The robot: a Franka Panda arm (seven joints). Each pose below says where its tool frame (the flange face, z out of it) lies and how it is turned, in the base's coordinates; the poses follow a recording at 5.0 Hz.
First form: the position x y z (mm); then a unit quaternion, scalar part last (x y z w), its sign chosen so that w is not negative.
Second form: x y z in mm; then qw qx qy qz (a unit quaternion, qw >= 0). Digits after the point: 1 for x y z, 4 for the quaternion.
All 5 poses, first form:
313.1 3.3 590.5 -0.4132 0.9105 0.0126 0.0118
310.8 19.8 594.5 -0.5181 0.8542 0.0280 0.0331
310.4 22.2 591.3 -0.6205 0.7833 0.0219 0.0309
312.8 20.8 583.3 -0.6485 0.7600 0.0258 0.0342
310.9 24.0 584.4 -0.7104 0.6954 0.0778 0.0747
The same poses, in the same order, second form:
313.1 3.3 590.5 0.0118 -0.4132 0.9105 0.0126
310.8 19.8 594.5 0.0331 -0.5181 0.8542 0.0280
310.4 22.2 591.3 0.0309 -0.6205 0.7833 0.0219
312.8 20.8 583.3 0.0342 -0.6485 0.7600 0.0258
310.9 24.0 584.4 0.0747 -0.7104 0.6954 0.0778

